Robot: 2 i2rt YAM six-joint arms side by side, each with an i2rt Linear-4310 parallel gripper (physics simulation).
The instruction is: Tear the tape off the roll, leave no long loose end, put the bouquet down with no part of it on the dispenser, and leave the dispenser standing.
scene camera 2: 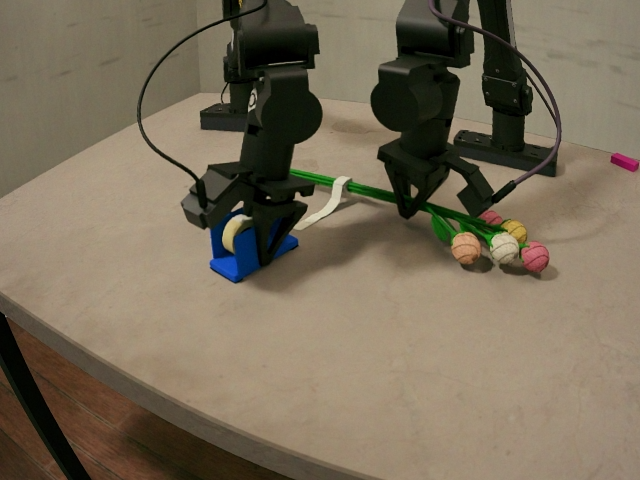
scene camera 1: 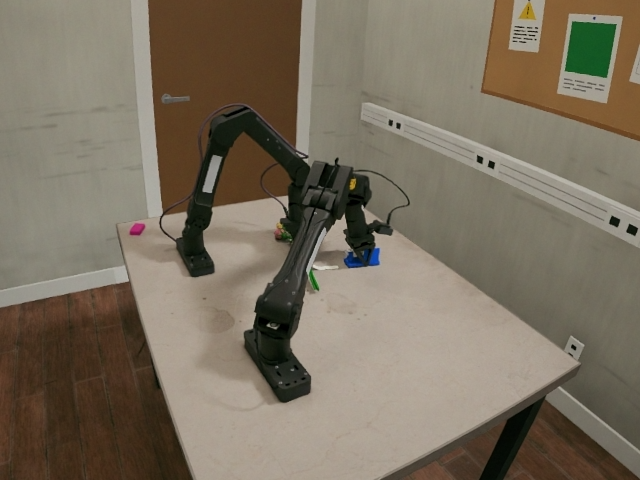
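Where they show: left gripper, fingertip midpoint: (scene camera 2: 406,216); right gripper, fingertip midpoint: (scene camera 2: 249,257) (scene camera 1: 364,261); left arm's base, link origin: (scene camera 2: 507,149) (scene camera 1: 194,253); right arm's base, link origin: (scene camera 2: 246,113) (scene camera 1: 275,357).
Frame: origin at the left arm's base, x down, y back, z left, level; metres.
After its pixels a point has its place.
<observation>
The blue dispenser (scene camera 1: 373,256) {x -0.013, y -0.475, z -0.248 m} (scene camera 2: 246,255) {x -0.008, y -0.489, z -0.205 m} stands upright on the table and holds the tape roll (scene camera 2: 231,235) {x -0.029, y -0.490, z -0.222 m}. My right gripper (scene camera 1: 366,264) {x 0.015, y -0.461, z -0.223 m} (scene camera 2: 267,260) {x 0.015, y -0.461, z -0.223 m} has its fingers down at the dispenser's side wall and is shut on it. The bouquet (scene camera 1: 279,232) (scene camera 2: 372,192) is held by its green stems in my left gripper (scene camera 2: 407,212) {x 0.010, y -0.305, z -0.092 m}, with the flowers low over the table. A white tape strip (scene camera 1: 326,267) (scene camera 2: 330,204) loops over the stems and trails down as a long loose tail. Its lower end appears to stop a little short of the dispenser. The right gripper partly hides the stem ends in scene camera 2.
A magenta block (scene camera 1: 136,228) {x 0.004, y 0.138, z 0.249 m} (scene camera 2: 624,161) {x 0.005, y 0.117, z 0.255 m} lies near the table edge, beyond the left arm's base (scene camera 1: 194,261) {x -0.010, y 0.015, z -0.063 m} (scene camera 2: 516,152) {x -0.010, y -0.032, z 0.021 m}. The right arm's base (scene camera 1: 279,369) {x -0.020, y -0.024, z -0.563 m} (scene camera 2: 222,117) {x -0.010, y -0.072, z -0.552 m} is on the same table. The right arm crosses in front of the left gripper in scene camera 1.
</observation>
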